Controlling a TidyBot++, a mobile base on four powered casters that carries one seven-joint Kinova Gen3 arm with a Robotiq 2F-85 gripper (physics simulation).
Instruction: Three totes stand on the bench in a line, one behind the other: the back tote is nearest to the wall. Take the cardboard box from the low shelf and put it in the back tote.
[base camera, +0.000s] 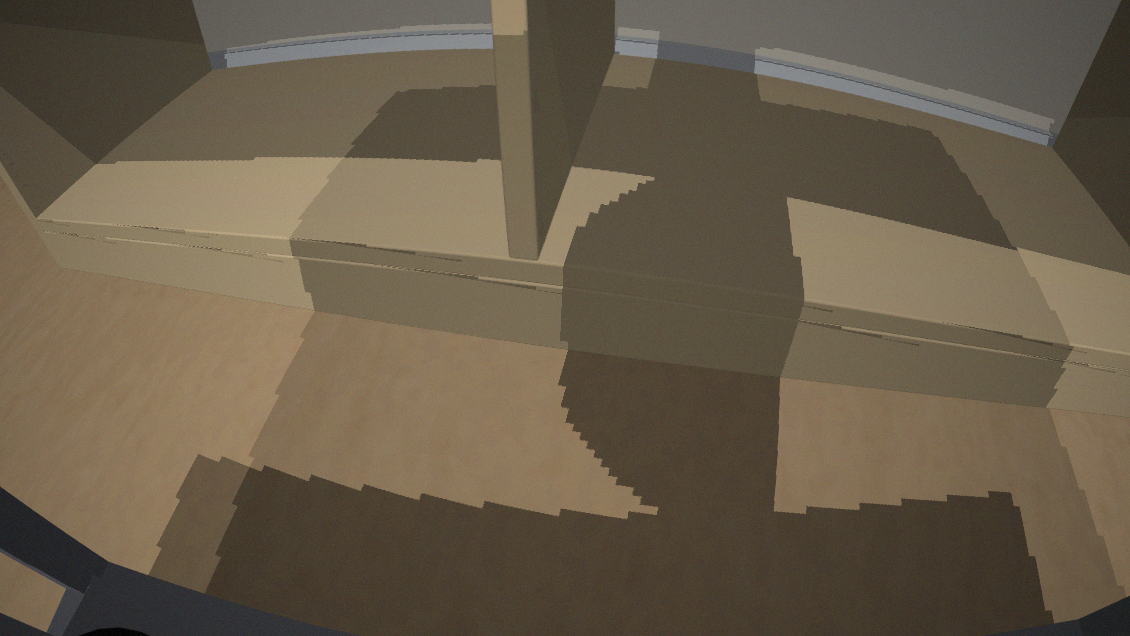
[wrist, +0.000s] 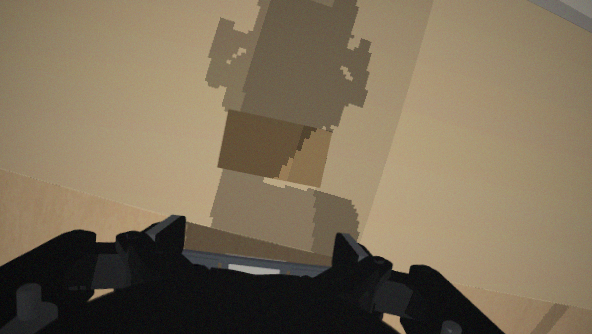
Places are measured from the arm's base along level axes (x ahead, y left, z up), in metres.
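Pixels of known places: gripper, between the fingertips: (wrist: 260, 241).
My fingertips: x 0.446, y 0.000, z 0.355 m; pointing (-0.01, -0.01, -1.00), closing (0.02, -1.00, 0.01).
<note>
Ahead of a thing's pixels: the offset from my fingertips to its middle. "spot": to the spot under its first point. Level surfaces: height alone.
The cardboard box @[dx +0.052, dy -0.002, dz -0.111 m] (wrist: 275, 148) is a small brown block on the pale wooden top board of the low shelf (wrist: 125, 100) (base camera: 434, 304). In the wrist view it is near the middle, partly in shadow. My gripper (wrist: 260, 241) is open and empty, its two black fingers wide apart at the bottom of the wrist view. The box lies beyond the fingertips, higher in the picture and between their two sides, not touching them. The gripper does not show in the base camera view. The totes and the bench show in neither view.
The base camera faces the shelf's bottom compartments, split by an upright divider @[spot: dx -0.044, dy +0.052, dz -0.585 m] (base camera: 517, 142), with a white skirting board (base camera: 355, 45) behind. Wooden floor @[dz -0.751 m] (base camera: 434, 418) lies in front. A dark part of my base (base camera: 181, 604) edges that view. Shadows of the arm fall across the shelf.
</note>
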